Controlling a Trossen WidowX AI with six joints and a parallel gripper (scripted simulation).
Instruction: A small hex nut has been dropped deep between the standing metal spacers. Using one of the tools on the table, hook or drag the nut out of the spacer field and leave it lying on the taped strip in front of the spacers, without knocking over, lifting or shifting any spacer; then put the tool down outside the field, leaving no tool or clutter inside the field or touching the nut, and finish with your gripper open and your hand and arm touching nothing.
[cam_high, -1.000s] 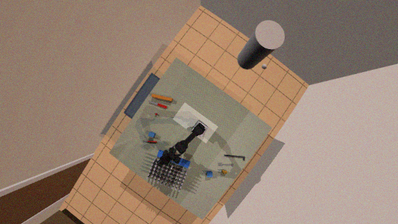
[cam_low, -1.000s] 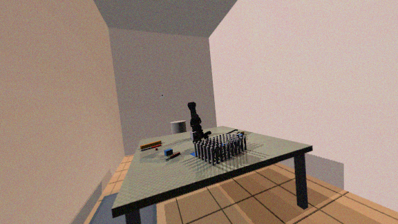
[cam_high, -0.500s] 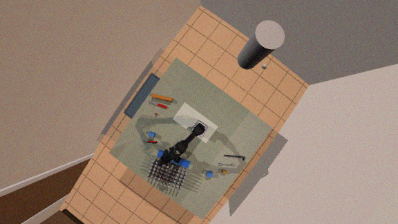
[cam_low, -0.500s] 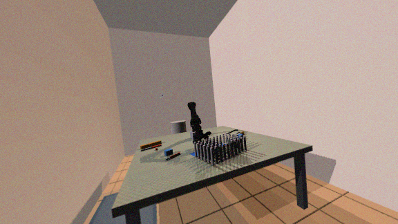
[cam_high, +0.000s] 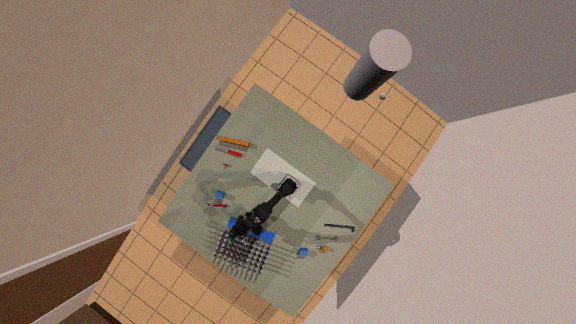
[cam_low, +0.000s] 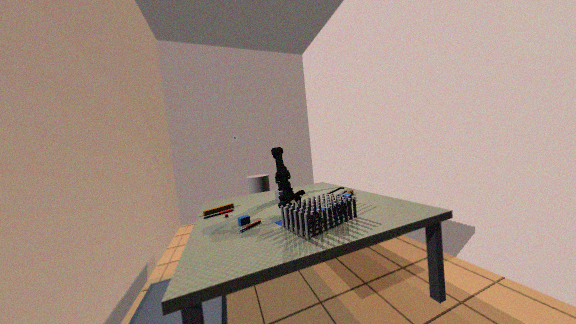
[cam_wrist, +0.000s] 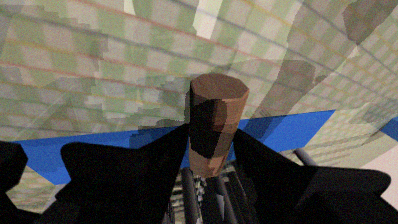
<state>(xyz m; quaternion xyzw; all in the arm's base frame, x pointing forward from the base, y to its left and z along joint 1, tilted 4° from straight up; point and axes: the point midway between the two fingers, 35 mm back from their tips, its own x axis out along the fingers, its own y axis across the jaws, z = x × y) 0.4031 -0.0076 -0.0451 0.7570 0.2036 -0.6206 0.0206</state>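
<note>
Right now my gripper tip is 40 mm short of the blue taped strip, 20 mm to the right of it and 20 mm above it. From my gripper tip the other things lie so: thin red tool 320 mm to the right, 90 mm ahead, 10 mm below; brown-handled tool 100 mm ahead, 40 mm to the left; silver tool 480 mm to the left, 290 mm behind, 10 mm below.
</note>
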